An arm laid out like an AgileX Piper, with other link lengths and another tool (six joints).
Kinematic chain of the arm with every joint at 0, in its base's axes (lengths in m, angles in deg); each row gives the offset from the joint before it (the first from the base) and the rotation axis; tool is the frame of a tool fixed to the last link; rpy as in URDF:
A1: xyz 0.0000 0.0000 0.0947 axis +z
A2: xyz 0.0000 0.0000 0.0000 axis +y
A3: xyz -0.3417 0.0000 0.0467 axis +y
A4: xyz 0.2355 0.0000 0.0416 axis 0.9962 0 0.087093
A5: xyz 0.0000 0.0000 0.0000 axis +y
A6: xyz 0.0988 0.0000 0.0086 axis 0.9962 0 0.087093
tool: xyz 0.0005 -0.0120 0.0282 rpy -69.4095 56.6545 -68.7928
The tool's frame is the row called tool.
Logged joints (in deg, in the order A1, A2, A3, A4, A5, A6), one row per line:
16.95 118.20 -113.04 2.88 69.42 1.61
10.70 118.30 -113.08 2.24 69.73 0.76
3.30 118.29 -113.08 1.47 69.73 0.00
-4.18 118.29 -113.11 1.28 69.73 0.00
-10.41 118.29 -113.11 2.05 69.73 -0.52
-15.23 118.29 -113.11 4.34 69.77 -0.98
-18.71 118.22 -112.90 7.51 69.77 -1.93
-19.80 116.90 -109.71 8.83 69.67 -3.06
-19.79 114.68 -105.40 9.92 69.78 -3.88
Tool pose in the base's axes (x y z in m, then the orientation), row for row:
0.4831 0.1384 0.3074 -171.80 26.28 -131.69
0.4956 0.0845 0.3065 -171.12 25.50 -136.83
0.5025 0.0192 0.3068 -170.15 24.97 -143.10
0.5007 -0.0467 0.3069 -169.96 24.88 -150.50
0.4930 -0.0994 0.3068 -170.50 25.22 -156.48
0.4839 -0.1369 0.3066 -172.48 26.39 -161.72
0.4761 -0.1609 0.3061 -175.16 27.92 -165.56
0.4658 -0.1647 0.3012 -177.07 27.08 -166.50
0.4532 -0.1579 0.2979 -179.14 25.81 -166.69
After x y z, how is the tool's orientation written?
As angles about the fixed x, y, z axes (roll, pitch, yaw), in degrees.
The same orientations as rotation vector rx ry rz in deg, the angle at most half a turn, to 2 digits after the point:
-60.15 140.36 4.60
-53.82 143.35 1.69
-45.73 146.32 -1.79
-36.18 149.10 -4.42
-28.46 150.71 -5.48
-21.94 151.17 -4.22
-17.49 150.70 -1.62
-17.02 151.82 0.44
-17.61 153.23 2.95

